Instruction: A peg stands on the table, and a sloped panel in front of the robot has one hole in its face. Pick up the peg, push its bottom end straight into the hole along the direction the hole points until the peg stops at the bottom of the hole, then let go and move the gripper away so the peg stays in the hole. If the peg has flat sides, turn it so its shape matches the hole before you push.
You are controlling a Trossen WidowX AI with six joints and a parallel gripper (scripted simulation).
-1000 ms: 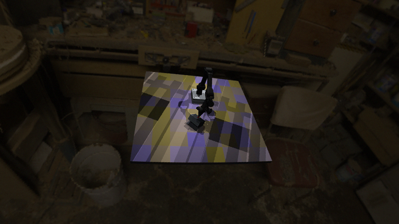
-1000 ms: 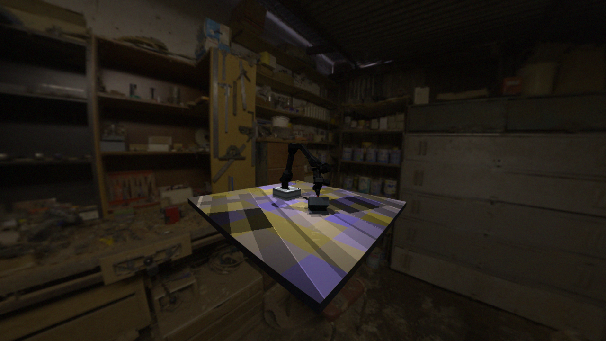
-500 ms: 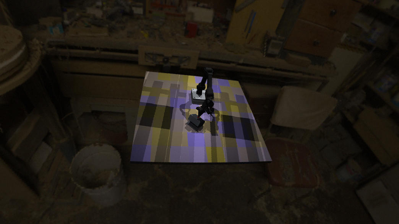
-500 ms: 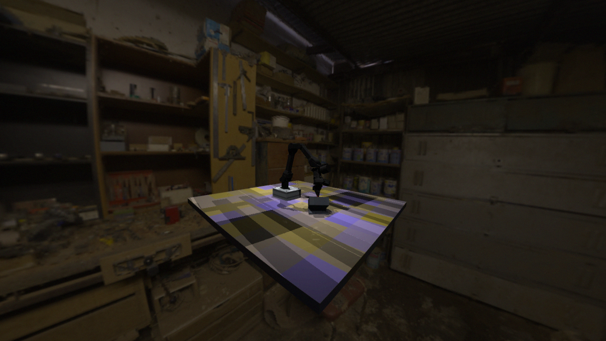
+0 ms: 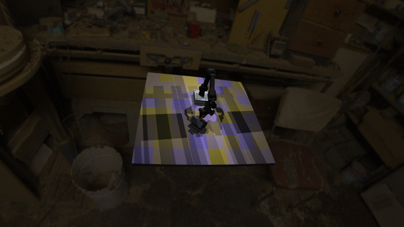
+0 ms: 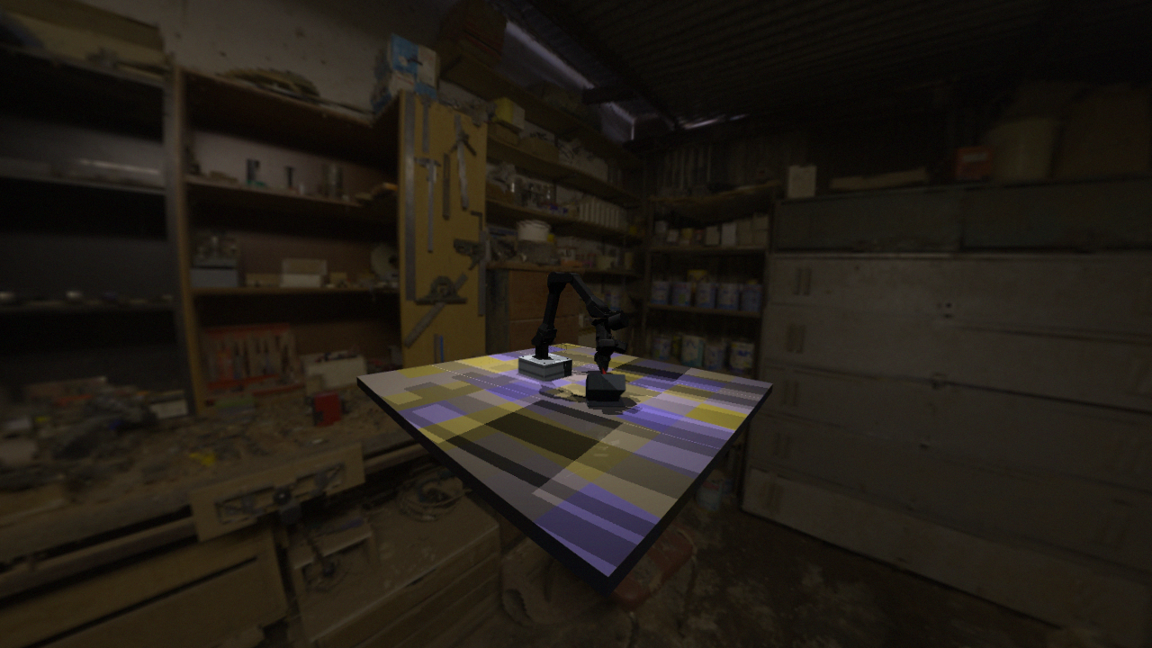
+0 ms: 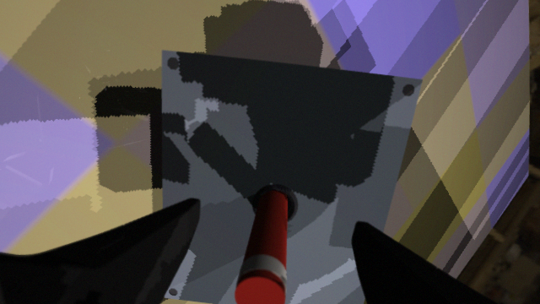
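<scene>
Right now my gripper tip is 1 cm past the dark red round peg, 1 cm to the right of it and 1 cm below it. Round my gripper tip: sloped panel block 2 cm ahead, 1 cm to the right, 4 cm below.
</scene>
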